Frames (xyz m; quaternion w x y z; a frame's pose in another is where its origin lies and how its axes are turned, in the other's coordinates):
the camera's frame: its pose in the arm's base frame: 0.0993 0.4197 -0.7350 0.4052 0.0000 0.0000 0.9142
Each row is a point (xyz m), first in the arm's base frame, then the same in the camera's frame.
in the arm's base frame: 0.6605 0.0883 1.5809
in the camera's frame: -0.6224 -0.1932 2.3159
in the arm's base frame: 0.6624 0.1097 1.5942
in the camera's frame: -0.6079 -0.2090 2.3292
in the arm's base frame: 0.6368 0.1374 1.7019
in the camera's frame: -0.5701 -0.2086 2.4369
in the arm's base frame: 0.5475 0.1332 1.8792
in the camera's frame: -0.5133 -0.1397 2.6142
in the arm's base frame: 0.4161 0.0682 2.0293
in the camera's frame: -0.4732 0.0014 2.7643
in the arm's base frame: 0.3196 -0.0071 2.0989
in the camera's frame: -0.4642 0.1234 2.8339
